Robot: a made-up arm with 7 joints.
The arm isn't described. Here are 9 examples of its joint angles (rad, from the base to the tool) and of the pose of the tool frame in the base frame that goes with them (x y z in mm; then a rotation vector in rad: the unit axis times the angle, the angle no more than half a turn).
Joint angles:
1: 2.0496 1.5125 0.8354 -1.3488 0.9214 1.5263 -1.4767
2: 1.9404 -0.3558 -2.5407 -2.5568 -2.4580 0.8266 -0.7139
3: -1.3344 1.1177 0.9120 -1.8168 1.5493 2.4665 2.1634
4: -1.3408 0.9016 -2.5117 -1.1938 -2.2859 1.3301 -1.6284
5: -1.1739 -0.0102 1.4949 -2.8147 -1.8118 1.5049 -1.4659
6: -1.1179 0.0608 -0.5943 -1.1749 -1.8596 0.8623 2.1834
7: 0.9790 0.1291 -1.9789 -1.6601 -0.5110 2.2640 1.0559
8: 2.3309 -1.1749 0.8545 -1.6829 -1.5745 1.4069 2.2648
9: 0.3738 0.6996 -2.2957 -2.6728 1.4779 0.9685 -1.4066
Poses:
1: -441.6 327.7 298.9 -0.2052 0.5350 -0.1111
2: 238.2 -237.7 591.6 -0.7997 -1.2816 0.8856
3: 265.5 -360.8 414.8 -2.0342 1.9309 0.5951
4: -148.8 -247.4 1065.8 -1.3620 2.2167 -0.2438
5: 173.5 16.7 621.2 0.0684 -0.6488 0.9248
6: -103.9 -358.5 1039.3 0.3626 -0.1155 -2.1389
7: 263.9 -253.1 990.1 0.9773 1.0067 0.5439
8: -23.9 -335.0 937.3 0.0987 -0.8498 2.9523
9: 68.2 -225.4 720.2 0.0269 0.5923 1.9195
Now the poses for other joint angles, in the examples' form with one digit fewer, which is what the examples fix.
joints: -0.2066 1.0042 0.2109 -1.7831 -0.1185 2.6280 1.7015
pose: 547 -93 467 1.875 0.861 1.115
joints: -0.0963 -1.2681 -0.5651 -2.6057 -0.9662 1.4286 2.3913
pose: -78 -184 799 1.354 -0.023 0.205
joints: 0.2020 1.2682 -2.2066 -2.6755 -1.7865 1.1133 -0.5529
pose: 82 -177 741 -2.006 0.416 0.448
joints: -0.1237 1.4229 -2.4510 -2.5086 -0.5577 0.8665 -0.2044
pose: 60 -147 752 2.687 -0.991 -0.142
